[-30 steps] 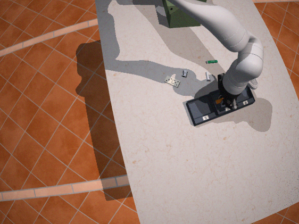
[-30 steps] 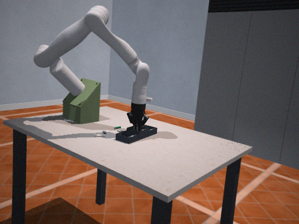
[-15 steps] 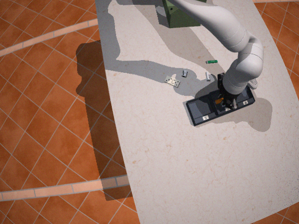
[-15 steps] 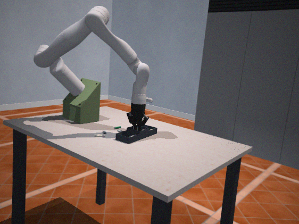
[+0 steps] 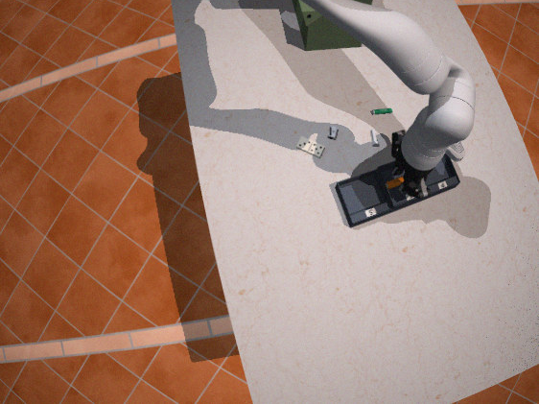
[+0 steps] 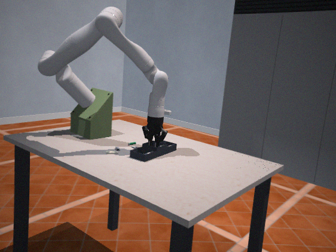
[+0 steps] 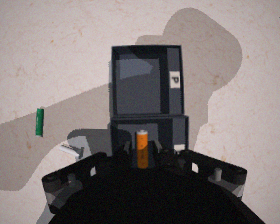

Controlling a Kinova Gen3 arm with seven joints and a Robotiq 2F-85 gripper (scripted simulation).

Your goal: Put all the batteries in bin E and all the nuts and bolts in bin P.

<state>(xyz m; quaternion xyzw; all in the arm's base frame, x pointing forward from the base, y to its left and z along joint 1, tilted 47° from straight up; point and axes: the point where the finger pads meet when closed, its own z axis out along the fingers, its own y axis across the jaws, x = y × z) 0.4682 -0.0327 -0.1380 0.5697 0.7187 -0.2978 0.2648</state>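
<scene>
Right now the bin tray is 1 cm ahead of my hand and 1 cm below it. Also, from my hand: green battery: 16 cm behind, 3 cm below; bolt: 10 cm behind, 3 cm to the right, 3 cm below; orange battery: 2 cm below.
</scene>
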